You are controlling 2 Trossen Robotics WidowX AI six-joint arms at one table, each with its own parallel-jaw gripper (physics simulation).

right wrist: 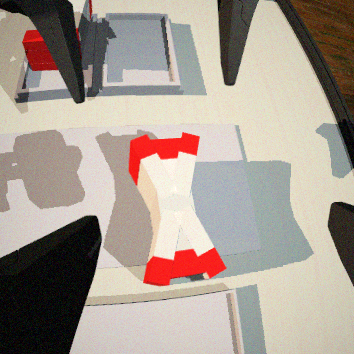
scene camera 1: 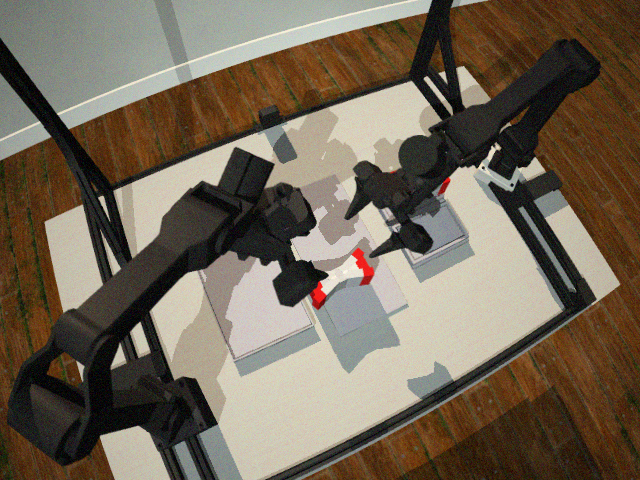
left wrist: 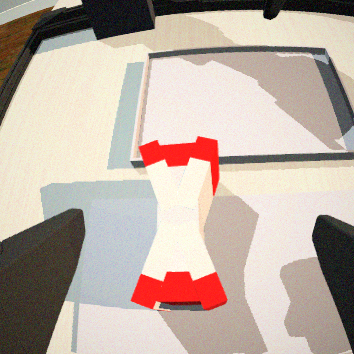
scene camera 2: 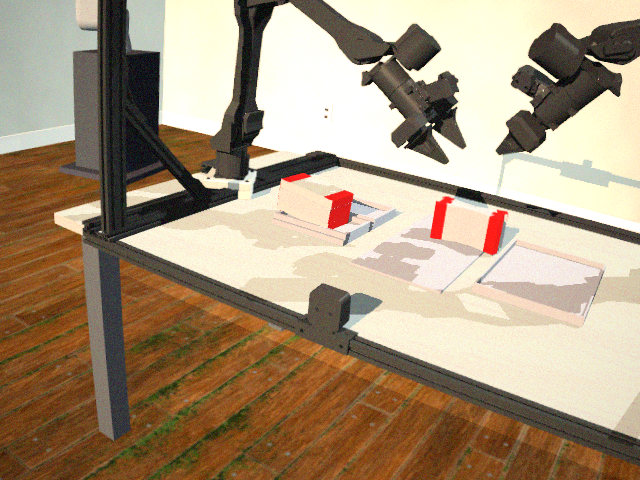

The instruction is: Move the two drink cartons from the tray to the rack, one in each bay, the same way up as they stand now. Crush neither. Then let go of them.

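Frame: origin at the left arm's base, x up, y right, z ahead, level; centimetres.
Seen in the pictures: left gripper, fingertip midpoint: [right wrist: 154, 91] [scene camera 1: 357, 237] [left wrist: 203, 225] [scene camera 2: 456, 155]; right gripper, fingertip midpoint: [right wrist: 218, 222] [scene camera 1: 317, 254] [scene camera 2: 507, 144]; left arm's base, origin of the base link: [scene camera 1: 502, 165] [scene camera 2: 230, 175]; right arm's base, origin of the base link: [scene camera 1: 170, 413].
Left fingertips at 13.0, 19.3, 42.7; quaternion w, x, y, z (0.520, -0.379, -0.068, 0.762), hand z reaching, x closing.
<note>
Offsets run from my left fingertips to a thing's top centre, as dx, dy, dz. "spot": to the spot under its first point. Level surfaces: height alone.
One carton @(-9.4, -0.1, +4.5) [scene camera 1: 343, 273] [scene camera 2: 465, 223] [left wrist: 179, 220] [right wrist: 172, 202], white with red ends and a pinched waist, stands on the flat board, near its edge beside the tray @(-15.0, +14.5, +15.3) [scene camera 1: 273, 342] [scene camera 2: 532, 305] [left wrist: 240, 50] [right wrist: 233, 320]. The other carton @(-10.2, -3.4, -24.4) [scene camera 1: 444, 186] [scene camera 2: 305, 201] [right wrist: 42, 55] is in one bay of the rack @(-14.6, -6.8, -19.7) [scene camera 1: 439, 250] [scene camera 2: 310, 229] [right wrist: 172, 55]; the other bay is empty. My left gripper [scene camera 1: 360, 236] [scene camera 2: 454, 154] [left wrist: 203, 225] is open above the board, the first carton showing between its fingers in the left wrist view. My right gripper [scene camera 1: 310, 266] [scene camera 2: 500, 151] [right wrist: 218, 222] is open, high beside that carton; one finger is hidden in both scene views.
The flat board @(dx -16.2) [scene camera 1: 392, 294] [scene camera 2: 439, 268] [left wrist: 120, 225] [right wrist: 220, 145] lies between the tray and the rack. The two grippers are close to each other over it. A black block @(spot: -12.0, +34.7, -20.4) [scene camera 1: 269, 116] [scene camera 2: 329, 307] stands on the table's frame. Black posts rise at the frame's corners.
</note>
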